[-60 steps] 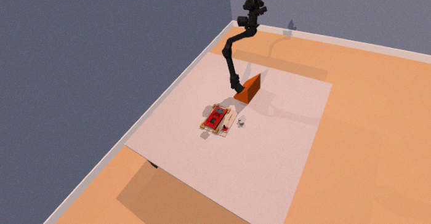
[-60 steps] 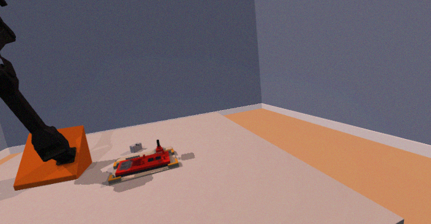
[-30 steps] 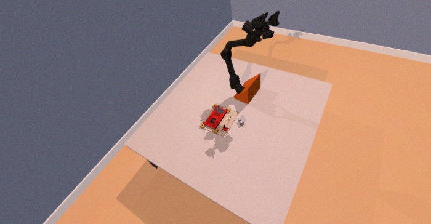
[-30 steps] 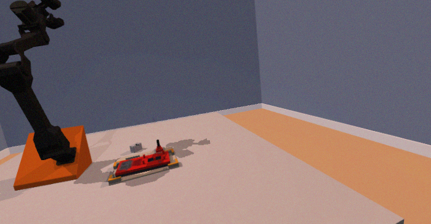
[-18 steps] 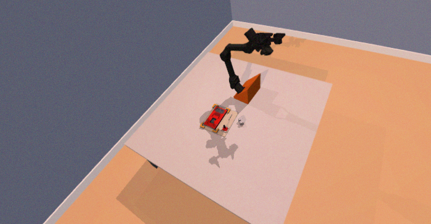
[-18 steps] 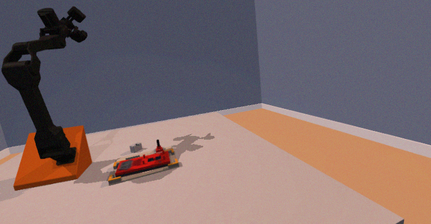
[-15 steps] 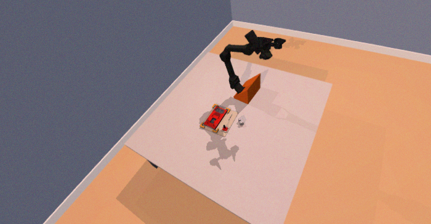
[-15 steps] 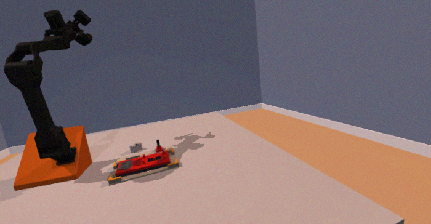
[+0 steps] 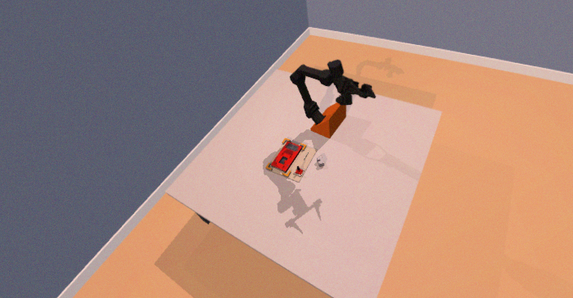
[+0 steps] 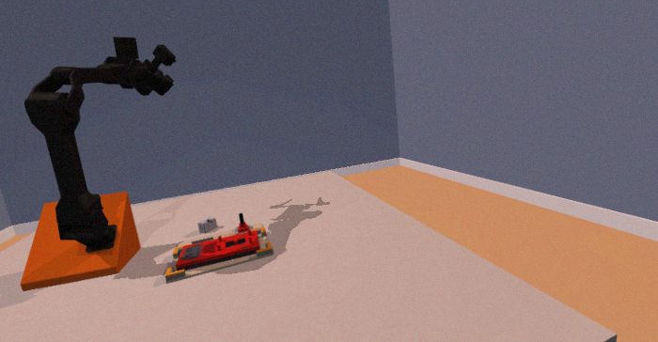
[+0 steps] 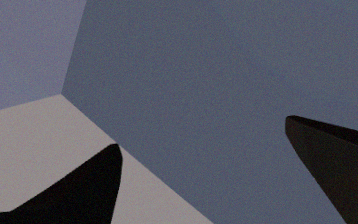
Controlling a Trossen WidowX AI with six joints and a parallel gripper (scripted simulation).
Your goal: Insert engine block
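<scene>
The grey engine block is 8 cm ahead of my gripper tip, 22 cm to the right of it and 53 cm below it. The rest, counted from my gripper tip: grey clamp cradle: 15 cm ahead, 40 cm to the right, 54 cm below.
</scene>
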